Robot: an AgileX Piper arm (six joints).
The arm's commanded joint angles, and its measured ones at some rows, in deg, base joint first. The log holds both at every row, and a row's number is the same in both.
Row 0, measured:
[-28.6 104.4 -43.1 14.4 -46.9 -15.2]
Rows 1 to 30, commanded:
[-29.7 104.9 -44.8 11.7 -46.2 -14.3]
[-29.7 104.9 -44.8 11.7 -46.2 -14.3]
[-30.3 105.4 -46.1 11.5 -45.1 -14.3]
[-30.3 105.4 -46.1 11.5 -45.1 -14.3]
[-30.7 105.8 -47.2 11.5 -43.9 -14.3]
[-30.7 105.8 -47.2 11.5 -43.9 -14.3]
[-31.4 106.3 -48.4 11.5 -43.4 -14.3]
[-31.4 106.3 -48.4 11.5 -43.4 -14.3]
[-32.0 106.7 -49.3 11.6 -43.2 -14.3]
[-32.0 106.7 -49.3 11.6 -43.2 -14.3]
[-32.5 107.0 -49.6 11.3 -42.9 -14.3]
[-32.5 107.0 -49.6 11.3 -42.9 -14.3]
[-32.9 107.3 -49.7 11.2 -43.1 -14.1]
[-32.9 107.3 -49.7 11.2 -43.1 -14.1]
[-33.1 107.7 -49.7 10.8 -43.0 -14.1]
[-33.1 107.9 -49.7 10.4 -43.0 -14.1]
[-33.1 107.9 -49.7 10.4 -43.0 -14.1]
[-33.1 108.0 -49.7 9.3 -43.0 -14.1]
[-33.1 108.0 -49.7 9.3 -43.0 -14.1]
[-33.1 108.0 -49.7 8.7 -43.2 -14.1]
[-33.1 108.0 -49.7 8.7 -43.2 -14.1]
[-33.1 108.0 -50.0 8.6 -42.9 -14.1]
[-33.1 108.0 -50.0 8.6 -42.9 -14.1]
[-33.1 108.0 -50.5 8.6 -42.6 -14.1]
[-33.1 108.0 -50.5 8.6 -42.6 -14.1]
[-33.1 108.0 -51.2 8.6 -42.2 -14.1]
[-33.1 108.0 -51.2 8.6 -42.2 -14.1]
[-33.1 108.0 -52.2 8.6 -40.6 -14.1]
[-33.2 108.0 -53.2 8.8 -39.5 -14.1]
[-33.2 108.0 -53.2 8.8 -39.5 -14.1]
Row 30, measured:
[-32.8 108.3 -51.7 9.1 -41.2 -14.2]
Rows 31 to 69, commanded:
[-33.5 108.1 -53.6 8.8 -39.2 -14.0]
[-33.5 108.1 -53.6 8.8 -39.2 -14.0]
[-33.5 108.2 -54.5 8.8 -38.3 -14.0]
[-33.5 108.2 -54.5 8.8 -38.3 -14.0]
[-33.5 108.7 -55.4 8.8 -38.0 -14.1]
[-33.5 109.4 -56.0 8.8 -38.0 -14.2]
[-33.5 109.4 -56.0 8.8 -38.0 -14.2]
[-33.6 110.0 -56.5 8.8 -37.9 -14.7]
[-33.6 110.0 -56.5 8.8 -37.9 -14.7]
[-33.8 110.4 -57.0 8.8 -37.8 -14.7]
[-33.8 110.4 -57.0 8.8 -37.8 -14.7]
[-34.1 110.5 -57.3 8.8 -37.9 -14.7]
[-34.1 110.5 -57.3 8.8 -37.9 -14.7]
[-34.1 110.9 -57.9 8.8 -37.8 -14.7]
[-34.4 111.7 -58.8 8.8 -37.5 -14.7]
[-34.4 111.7 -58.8 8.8 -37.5 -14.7]
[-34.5 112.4 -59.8 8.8 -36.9 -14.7]
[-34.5 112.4 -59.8 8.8 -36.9 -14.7]
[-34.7 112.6 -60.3 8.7 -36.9 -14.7]
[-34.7 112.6 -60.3 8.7 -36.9 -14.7]
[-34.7 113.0 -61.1 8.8 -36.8 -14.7]
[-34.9 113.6 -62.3 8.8 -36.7 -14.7]
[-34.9 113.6 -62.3 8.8 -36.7 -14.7]
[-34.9 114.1 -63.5 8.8 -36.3 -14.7]
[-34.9 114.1 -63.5 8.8 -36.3 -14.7]
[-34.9 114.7 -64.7 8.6 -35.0 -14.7]
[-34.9 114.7 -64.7 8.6 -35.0 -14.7]
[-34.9 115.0 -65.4 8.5 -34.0 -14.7]
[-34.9 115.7 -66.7 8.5 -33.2 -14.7]
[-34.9 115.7 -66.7 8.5 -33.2 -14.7]
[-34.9 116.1 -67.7 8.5 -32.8 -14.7]
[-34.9 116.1 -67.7 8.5 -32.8 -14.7]
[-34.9 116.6 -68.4 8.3 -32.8 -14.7]
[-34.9 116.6 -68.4 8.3 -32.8 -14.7]
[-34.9 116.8 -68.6 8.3 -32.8 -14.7]
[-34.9 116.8 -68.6 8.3 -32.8 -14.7]
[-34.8 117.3 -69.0 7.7 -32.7 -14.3]
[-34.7 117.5 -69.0 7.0 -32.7 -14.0]
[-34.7 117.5 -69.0 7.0 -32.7 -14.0]
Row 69, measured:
[-36.3 117.1 -67.4 13.2 -32.1 -14.2]
